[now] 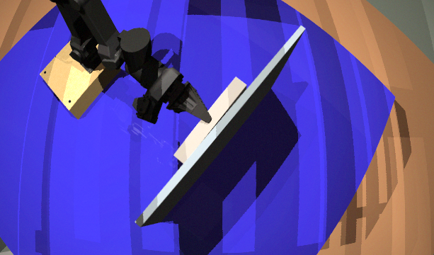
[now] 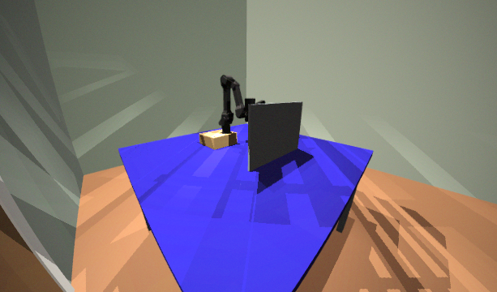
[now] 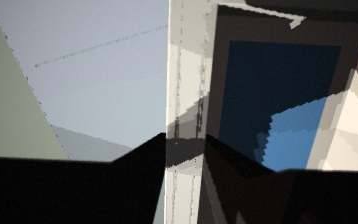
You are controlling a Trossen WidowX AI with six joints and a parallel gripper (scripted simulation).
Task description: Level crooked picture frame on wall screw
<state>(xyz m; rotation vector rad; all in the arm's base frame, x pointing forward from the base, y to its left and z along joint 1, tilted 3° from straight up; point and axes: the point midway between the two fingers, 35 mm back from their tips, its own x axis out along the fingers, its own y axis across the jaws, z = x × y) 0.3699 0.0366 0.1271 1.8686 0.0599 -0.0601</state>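
My gripper tip is now 50 mm above the picture frame and 20 mm to the right of it. The rest, counted from my gripper tip: grey wall panel (70 mm below, 20 mm to the left, 20 mm ahead).
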